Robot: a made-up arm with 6 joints.
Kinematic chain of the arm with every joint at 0, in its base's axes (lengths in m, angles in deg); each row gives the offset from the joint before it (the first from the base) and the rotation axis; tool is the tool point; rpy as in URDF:
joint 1: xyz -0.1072 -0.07 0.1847 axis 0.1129 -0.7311 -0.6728
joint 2: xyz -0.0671 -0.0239 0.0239 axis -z
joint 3: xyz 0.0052 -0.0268 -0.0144 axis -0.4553 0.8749 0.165
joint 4: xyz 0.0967 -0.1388 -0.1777 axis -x
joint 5: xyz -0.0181 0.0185 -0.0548 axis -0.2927 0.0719 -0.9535
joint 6: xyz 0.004 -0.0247 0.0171 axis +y
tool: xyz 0.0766 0.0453 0.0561 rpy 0 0 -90
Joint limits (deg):
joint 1: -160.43..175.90
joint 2: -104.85..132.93
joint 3: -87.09..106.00
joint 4: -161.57..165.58
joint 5: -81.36..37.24
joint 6: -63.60..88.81
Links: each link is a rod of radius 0.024 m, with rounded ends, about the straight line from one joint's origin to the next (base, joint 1, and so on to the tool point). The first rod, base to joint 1, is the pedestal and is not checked.
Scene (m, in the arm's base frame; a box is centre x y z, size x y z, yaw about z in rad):
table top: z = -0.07
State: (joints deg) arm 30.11 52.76 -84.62 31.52 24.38 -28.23
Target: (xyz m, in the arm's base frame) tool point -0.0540 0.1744 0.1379
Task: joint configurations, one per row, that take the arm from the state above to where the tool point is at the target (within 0.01 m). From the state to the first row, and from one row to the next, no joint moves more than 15 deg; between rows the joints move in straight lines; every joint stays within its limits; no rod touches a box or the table.
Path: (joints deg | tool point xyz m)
1: 23.73 38.75 -82.82 32.91 21.63 -22.87 | -0.1641 -0.3186 0.2124
2: 17.35 24.74 -81.01 34.29 18.87 -17.52 | -0.0820 -0.3106 0.2310
3: 10.96 10.73 -79.21 35.68 16.12 -12.16 | -0.0030 -0.2757 0.2366
4: 4.58 -3.28 -77.40 37.07 13.37 -6.81 | 0.0620 -0.2158 0.2292
5: -1.80 -17.29 -75.60 38.45 10.61 -1.45 | 0.1032 -0.1367 0.2110
6: -8.18 -31.30 -73.79 39.84 7.86 3.90 | 0.1131 -0.0471 0.1865
7: -14.57 -45.31 -71.99 41.23 5.11 9.26 | 0.0883 0.0421 0.1617
8: -20.95 -59.32 -70.18 42.61 2.35 14.61 | 0.0304 0.1195 0.1435
9: -27.33 -73.33 -68.38 44.00 -0.40 19.97 | -0.0540 0.1744 0.1379

